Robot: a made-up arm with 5 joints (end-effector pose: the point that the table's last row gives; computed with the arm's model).
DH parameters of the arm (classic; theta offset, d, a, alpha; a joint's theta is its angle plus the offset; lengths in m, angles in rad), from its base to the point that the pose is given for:
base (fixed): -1.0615 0 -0.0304 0
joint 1: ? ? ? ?
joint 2: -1.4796 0 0.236 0
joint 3: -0.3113 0 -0.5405 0
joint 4: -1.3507 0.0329 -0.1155 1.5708
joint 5: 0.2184 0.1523 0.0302 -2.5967
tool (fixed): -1.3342 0.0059 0 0
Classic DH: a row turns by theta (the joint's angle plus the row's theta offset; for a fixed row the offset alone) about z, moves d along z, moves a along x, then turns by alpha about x.
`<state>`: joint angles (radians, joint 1 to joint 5).
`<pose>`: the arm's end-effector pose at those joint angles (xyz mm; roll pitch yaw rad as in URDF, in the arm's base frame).
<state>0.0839 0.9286 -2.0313 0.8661 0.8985</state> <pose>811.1 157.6 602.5 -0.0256 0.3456 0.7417</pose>
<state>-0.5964 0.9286 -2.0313 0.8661 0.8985</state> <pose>709.7 -391.1 602.5 -0.0256 0.3456 0.0614</pose>
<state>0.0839 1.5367 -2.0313 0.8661 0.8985</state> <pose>584.5 138.5 133.2 0.4881 0.7802 1.0268</pose>
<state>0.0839 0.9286 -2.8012 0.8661 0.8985</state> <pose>799.7 156.6 1133.2 -0.4841 -0.2786 0.7252</pose>
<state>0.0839 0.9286 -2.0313 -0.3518 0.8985</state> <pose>832.9 159.4 808.3 -0.8083 -0.6207 0.8692</pose>
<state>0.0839 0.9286 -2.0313 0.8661 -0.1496</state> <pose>794.3 132.7 598.0 -0.1331 0.5601 1.7181</pose>
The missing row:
joint 1: 1.0615 0.7302 -0.0276 -1.5708
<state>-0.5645 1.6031 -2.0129 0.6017 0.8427</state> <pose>523.3 -242.3 100.1 0.3122 0.6576 0.3159</pose>
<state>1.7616 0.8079 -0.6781 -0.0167 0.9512</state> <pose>-131.6 304.5 180.4 0.2277 0.6147 2.4845</pose>
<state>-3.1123 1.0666 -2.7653 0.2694 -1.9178</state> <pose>-873.2 -1.2 1103.7 2.4263 1.0305 2.4512</pose>
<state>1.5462 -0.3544 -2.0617 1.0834 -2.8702</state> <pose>-22.2 375.8 1533.0 1.6078 0.3025 0.4618</pose>
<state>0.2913 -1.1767 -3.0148 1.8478 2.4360</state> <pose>-743.5 -145.7 1206.0 2.3116 -0.8926 -1.3683</pose>
